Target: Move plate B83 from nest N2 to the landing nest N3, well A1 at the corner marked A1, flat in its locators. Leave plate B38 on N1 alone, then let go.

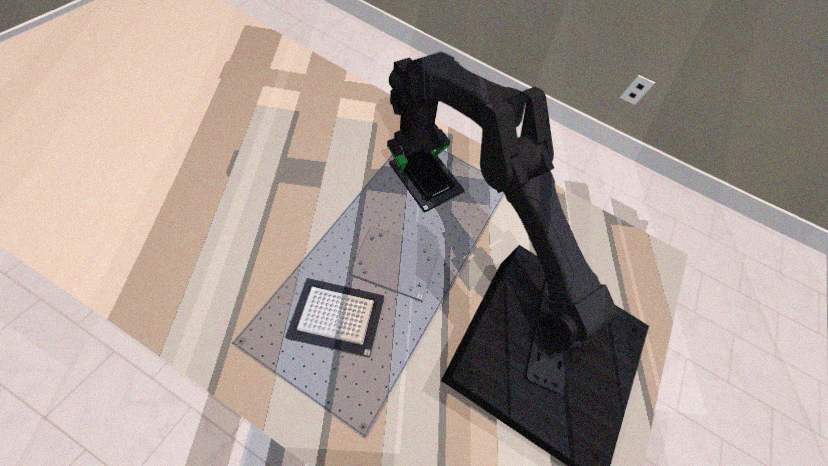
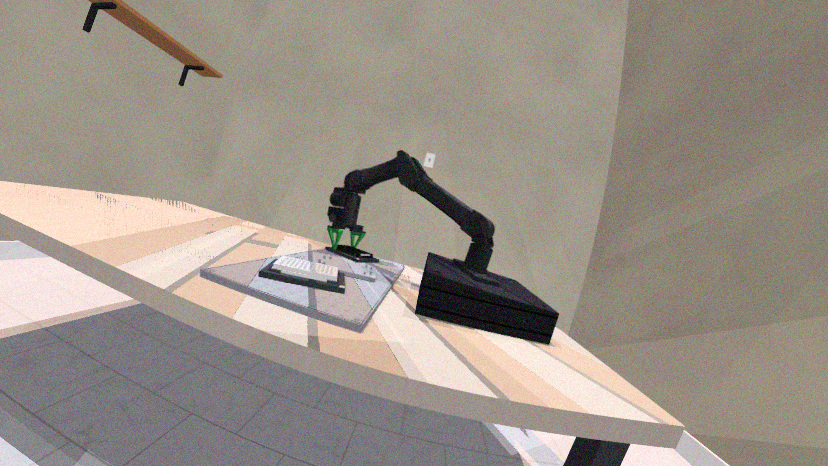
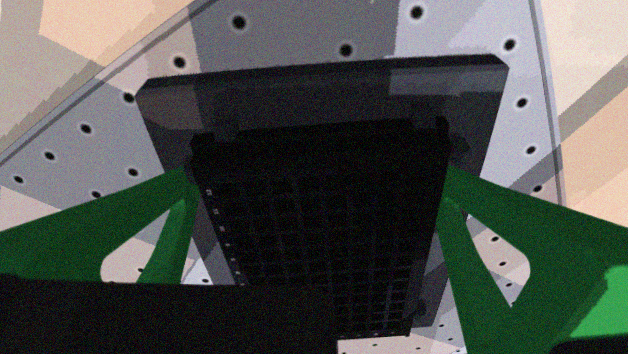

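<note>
A black well plate, B83 (image 1: 431,176) (image 2: 360,253) (image 3: 320,210), lies level at the dark nest N2 (image 1: 412,188) (image 3: 300,100), at the board's far end. My gripper (image 1: 421,157) (image 2: 345,247) (image 3: 314,177) points down and is shut on this plate, one green finger against each long side. Whether the plate is slightly raised off the nest I cannot tell. The see-through landing nest N3 (image 1: 388,260) (image 2: 362,275) carries small locators and a pale corner label, unreadable here. The white plate B38 (image 1: 336,315) (image 2: 304,269) sits flat on the dark nest N1 (image 1: 375,312) (image 2: 307,282).
All three nests stand on a bluish see-through board with holes (image 1: 312,370) (image 2: 347,315), N3 between the other two. The arm rises from a large black base block (image 1: 498,358) (image 2: 480,315) beside the board. Striped shadows cross the table.
</note>
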